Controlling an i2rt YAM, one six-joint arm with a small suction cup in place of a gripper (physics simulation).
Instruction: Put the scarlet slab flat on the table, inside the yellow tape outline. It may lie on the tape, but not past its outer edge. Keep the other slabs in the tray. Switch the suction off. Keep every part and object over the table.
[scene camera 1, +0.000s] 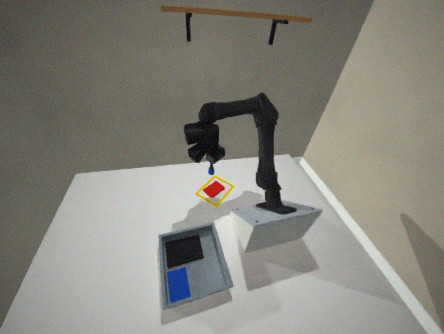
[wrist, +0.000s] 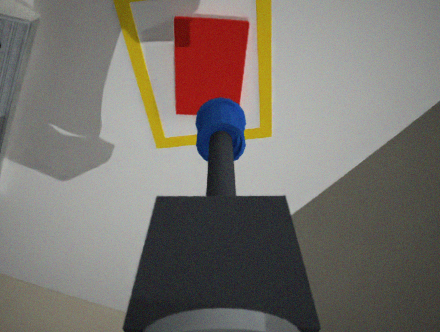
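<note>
The scarlet slab lies flat on the table, inside the yellow tape outline, with bare table between it and the tape where its edges show. My suction cup is blue, bears nothing and hangs above the table, apart from the slab. In the wrist view the cup hides a bit of the slab's near edge and of the tape. A black slab and a blue slab lie in the grey tray.
The arm's grey base block stands on the table to the right of the tray and nearer the camera than the outline. A wooden wall shelf on black brackets is high on the wall behind. The table's far edge runs behind the outline.
</note>
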